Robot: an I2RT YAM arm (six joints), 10 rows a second.
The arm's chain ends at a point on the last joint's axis. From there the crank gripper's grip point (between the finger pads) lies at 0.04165 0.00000 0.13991 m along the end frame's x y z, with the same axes.
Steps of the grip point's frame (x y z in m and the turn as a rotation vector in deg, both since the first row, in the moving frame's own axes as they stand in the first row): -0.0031 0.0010 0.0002 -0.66 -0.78 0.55; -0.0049 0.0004 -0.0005 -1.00 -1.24 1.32; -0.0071 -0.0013 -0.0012 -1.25 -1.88 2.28; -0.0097 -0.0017 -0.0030 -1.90 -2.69 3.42; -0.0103 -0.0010 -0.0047 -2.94 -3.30 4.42; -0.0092 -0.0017 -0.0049 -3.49 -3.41 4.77; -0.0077 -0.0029 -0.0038 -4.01 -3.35 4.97; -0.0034 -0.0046 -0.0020 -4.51 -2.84 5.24; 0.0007 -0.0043 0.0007 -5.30 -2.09 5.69
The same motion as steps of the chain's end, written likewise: -0.0012 -0.0010 -0.0003 -0.66 -0.78 0.55; -0.0018 -0.0030 -0.0013 -1.00 -1.24 1.32; -0.0024 -0.0059 -0.0024 -1.25 -1.88 2.28; -0.0029 -0.0087 -0.0047 -1.90 -2.69 3.42; -0.0018 -0.0111 -0.0066 -2.94 -3.30 4.42; -0.0003 -0.0134 -0.0068 -3.49 -3.41 4.77; 0.0011 -0.0160 -0.0055 -4.01 -3.35 4.97; 0.0042 -0.0191 -0.0033 -4.51 -2.84 5.24; 0.0067 -0.0211 0.0001 -5.30 -2.09 5.69
